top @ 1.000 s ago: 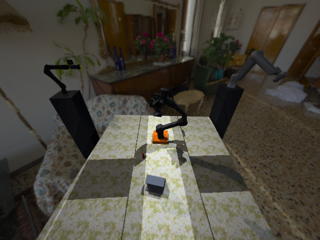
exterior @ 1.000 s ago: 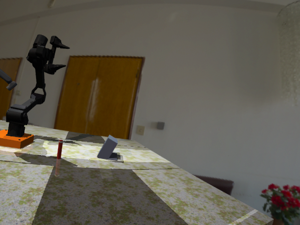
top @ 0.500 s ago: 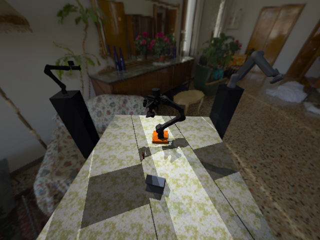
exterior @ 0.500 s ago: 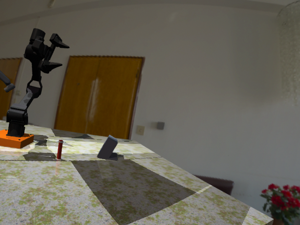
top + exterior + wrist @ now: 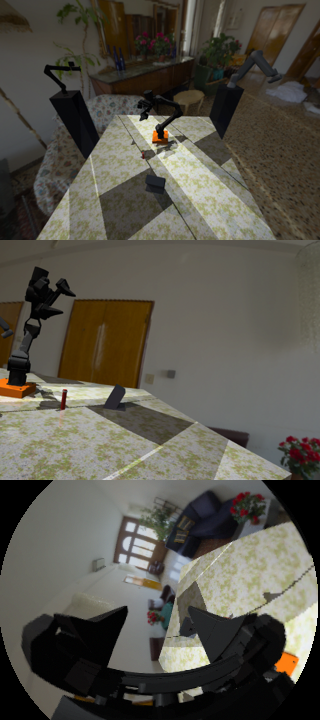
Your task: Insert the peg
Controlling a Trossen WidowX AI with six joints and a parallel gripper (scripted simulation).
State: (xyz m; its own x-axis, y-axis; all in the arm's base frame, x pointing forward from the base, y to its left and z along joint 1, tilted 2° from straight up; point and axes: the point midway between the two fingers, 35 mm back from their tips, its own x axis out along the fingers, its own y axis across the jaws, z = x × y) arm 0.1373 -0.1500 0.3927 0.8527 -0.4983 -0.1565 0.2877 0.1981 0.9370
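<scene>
The red peg is 5 cm ahead of my gripper tip, 1 cm to the right of it and 36 cm below it. From my gripper tip the other things lie so: dark grey sloped panel (29 cm ahead, 8 cm to the left, 37 cm below).
</scene>
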